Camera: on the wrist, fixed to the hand. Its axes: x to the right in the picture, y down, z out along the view.
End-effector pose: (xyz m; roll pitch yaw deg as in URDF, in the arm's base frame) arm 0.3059 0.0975 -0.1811 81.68 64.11 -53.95
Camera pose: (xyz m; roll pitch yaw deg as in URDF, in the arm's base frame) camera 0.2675 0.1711 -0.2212 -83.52 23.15 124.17
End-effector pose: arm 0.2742 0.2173 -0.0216 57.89 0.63 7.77
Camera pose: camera 0.2769 0.1918 -0.1101 -1.04 67.69 -90.98
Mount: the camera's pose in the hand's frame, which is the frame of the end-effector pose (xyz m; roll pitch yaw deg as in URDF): 0.0002 -0.0886 -0.0254 6.82 10.04 -92.77
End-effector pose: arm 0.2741 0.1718 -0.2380 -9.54 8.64 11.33
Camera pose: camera 0.2908 0.0817 -0.2483 -1.35 0.10 -81.44
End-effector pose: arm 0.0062 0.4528 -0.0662 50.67 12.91 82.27
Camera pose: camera 0.0399 0.4293 -0.1487 -21.64 56.99 -33.99
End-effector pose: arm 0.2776 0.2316 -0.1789 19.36 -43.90 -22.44
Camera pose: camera 0.2832 0.1480 -0.2172 54.42 22.73 -93.07
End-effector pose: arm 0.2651 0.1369 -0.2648 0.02 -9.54 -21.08
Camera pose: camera 0.2374 0.0527 -0.2898 16.51 10.38 -112.13
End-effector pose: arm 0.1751 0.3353 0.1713 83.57 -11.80 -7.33
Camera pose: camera 0.1957 0.3481 0.0824 118.70 80.24 14.53
